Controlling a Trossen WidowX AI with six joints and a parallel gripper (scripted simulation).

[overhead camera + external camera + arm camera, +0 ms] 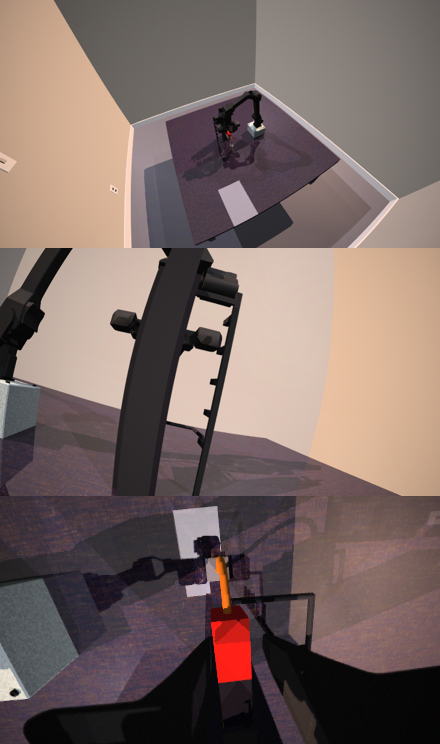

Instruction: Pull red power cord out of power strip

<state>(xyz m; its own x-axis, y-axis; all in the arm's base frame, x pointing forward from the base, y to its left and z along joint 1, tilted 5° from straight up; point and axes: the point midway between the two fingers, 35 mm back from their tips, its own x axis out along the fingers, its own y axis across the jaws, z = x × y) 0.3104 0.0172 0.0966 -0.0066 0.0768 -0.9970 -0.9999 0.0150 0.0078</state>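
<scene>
Now: gripper tip 3 cm to the left of the red plug and 1 cm above it.
</scene>
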